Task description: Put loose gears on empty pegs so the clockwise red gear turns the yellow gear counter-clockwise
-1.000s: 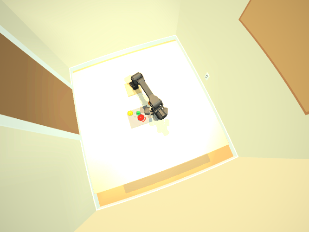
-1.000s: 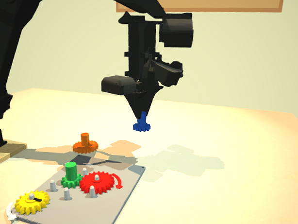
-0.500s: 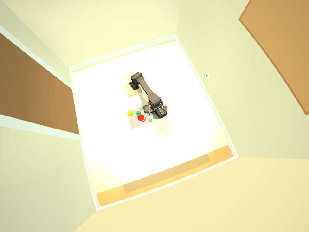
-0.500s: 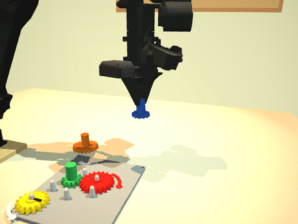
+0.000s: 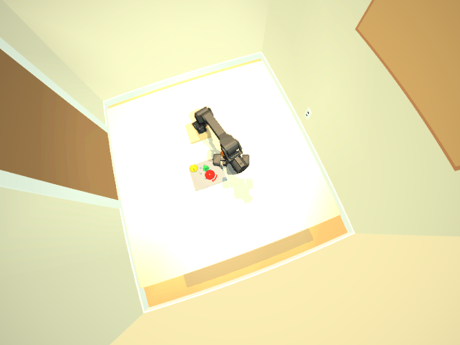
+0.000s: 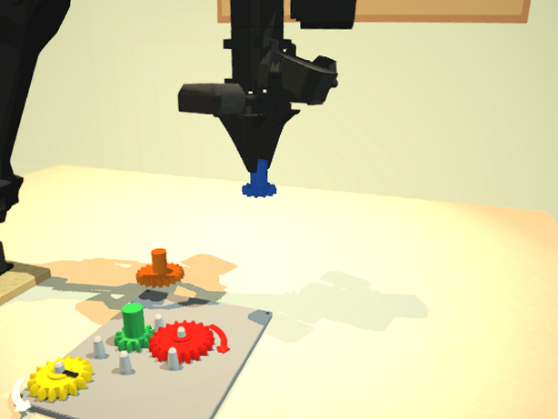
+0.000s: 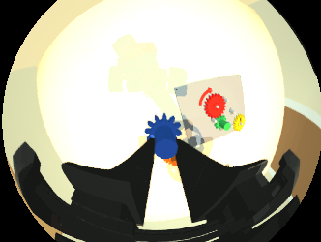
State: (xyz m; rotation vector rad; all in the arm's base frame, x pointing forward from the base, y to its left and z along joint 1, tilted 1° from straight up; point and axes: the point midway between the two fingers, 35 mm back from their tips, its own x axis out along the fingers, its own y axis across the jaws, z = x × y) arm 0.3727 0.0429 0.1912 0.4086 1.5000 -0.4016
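Right now my gripper tip is 14 cm above the green gear, 13 cm to the left of it and 10 cm past it. The rest, counted from my gripper tip: red gear: 15 cm below, 13 cm to the right, 5 cm behind; then blue gear: 1 cm below; then red arrow: 16 cm below, 11 cm to the right, 2 cm behind.
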